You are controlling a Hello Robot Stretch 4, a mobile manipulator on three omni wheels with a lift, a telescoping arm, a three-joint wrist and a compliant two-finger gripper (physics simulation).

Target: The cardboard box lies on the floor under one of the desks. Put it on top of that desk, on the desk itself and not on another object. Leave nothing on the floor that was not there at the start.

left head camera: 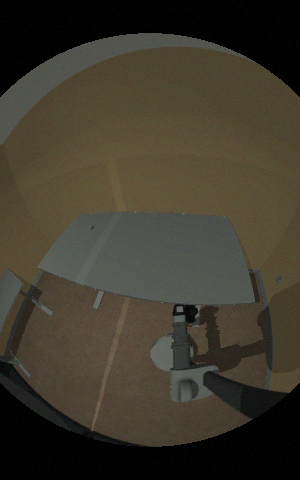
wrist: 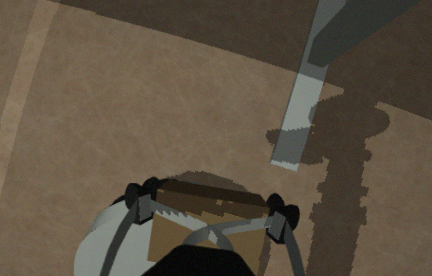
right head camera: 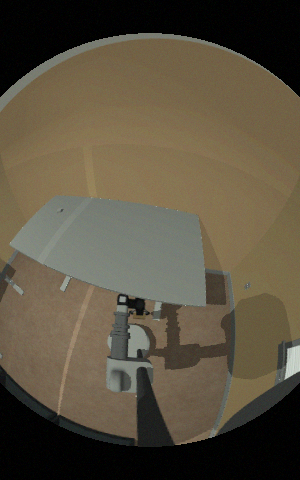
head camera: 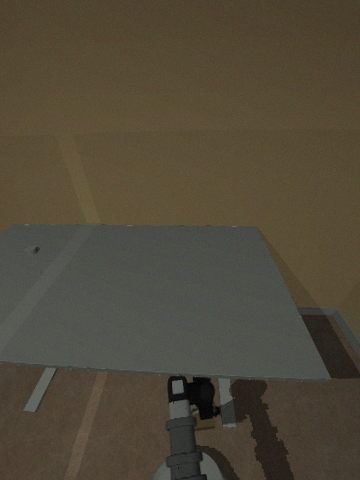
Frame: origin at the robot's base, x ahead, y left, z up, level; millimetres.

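Where they show: gripper, fingertip midpoint: (wrist: pixel 212 201); robot's base, origin of the base link: (left head camera: pixel 171 351) (right head camera: pixel 129 341).
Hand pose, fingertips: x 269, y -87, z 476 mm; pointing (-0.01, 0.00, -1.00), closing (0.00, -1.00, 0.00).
Each offset is from my fingertips to the centre of the thing. Level surfaces: height alone.
My gripper (head camera: pixel 205 414) (right head camera: pixel 139 313) (wrist: pixel 212 201) is shut on the cardboard box @(dz +21, dx -17, dy +1 mm) (head camera: pixel 204 424) (right head camera: pixel 139 316) (wrist: pixel 167 237). In the wrist view a fingertip presses on each side of the brown box, and floor shows beyond it. The box is held off the floor in front of the desk's front edge, partly hidden by the wrist in the head view. The grey desk @(dz +447 mm) (head camera: pixel 175 300) (left head camera: pixel 165 260) (right head camera: pixel 130 245) has a wide flat top. I cannot tell exactly how high the box is relative to the desktop.
A small grey object @(dz +459, dx +638, dy +765 mm) (head camera: pixel 32 250) (left head camera: pixel 91 228) (right head camera: pixel 60 210) sits at the desktop's left. Pale desk feet (head camera: pixel 40 392) (head camera: pixel 226 407) (wrist: pixel 300 110) stick out below the front edge. A wall stands behind the desk. Part of another desk (left head camera: pixel 9 297) shows at far left.
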